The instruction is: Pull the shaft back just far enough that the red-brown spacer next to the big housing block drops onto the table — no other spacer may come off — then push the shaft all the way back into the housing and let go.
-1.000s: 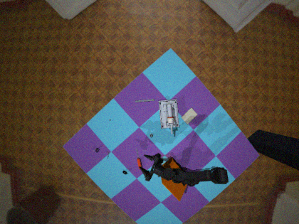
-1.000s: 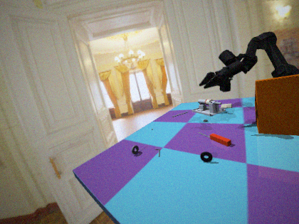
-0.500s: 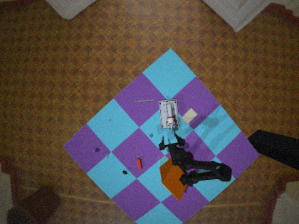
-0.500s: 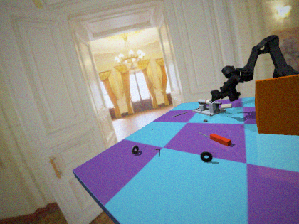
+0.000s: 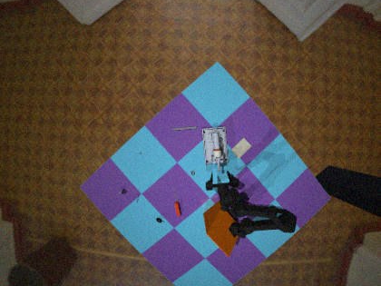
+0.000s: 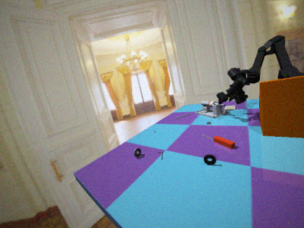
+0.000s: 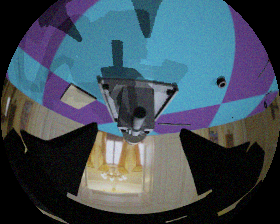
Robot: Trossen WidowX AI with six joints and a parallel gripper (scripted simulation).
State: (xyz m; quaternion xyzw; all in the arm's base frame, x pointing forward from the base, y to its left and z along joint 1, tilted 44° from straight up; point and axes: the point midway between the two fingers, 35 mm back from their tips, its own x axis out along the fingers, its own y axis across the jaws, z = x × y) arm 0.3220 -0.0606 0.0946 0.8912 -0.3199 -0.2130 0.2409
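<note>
The thin shaft is 8 cm ahead of my gripper tip, 4 cm to the right of it and 2 cm below it. From my gripper tip the other things lie so: card: 21 cm to the right, 10 cm below, 2 cm ahead.
</note>
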